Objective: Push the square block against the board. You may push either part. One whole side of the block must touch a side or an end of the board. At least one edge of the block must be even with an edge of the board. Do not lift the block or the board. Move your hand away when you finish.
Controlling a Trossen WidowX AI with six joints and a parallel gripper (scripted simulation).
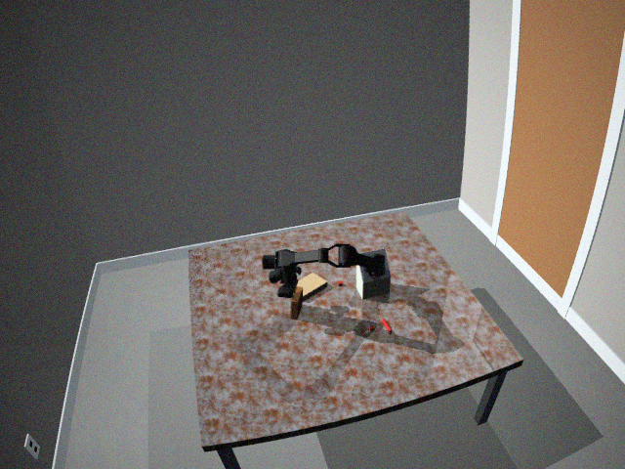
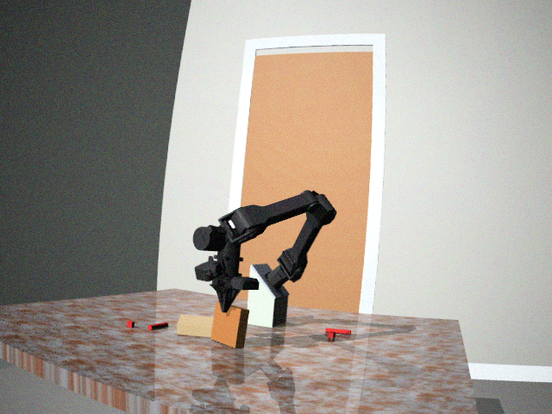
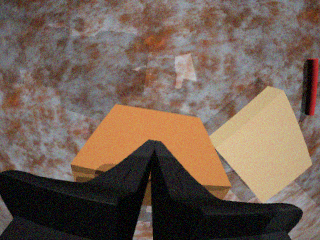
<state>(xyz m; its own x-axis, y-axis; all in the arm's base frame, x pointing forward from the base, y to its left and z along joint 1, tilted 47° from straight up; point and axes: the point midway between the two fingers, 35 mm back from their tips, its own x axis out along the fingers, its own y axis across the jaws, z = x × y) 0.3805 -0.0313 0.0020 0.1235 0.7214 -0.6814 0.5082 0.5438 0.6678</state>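
Now: the brown square block 3 cm below my gripper tip, 2 cm behind it and 1 cm to the left of it. Round my gripper tip: tan board 13 cm to the right, 11 cm behind, 7 cm below.
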